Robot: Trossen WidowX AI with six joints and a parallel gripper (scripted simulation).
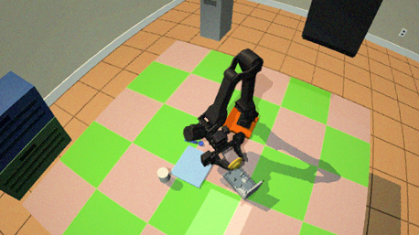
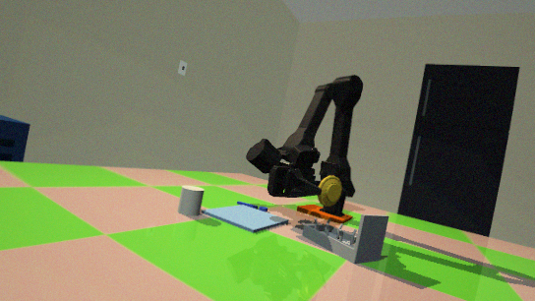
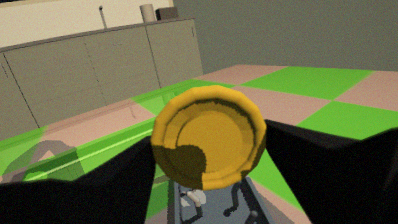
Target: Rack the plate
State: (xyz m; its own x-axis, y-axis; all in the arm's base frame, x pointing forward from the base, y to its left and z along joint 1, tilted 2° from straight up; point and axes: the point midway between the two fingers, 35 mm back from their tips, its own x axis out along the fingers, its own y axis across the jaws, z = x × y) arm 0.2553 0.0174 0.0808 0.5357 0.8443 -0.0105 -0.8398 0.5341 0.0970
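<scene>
Right now the grey dish rack is 7 cm below my gripper tip, 3 cm to the left of it and 2 cm ahead of it. Round my gripper tip: yellow plate: 1 cm to the right; blue spoon: 20 cm to the right, 9 cm below, 8 cm behind; light blue mat: 17 cm to the right, 9 cm below, 2 cm ahead.
</scene>
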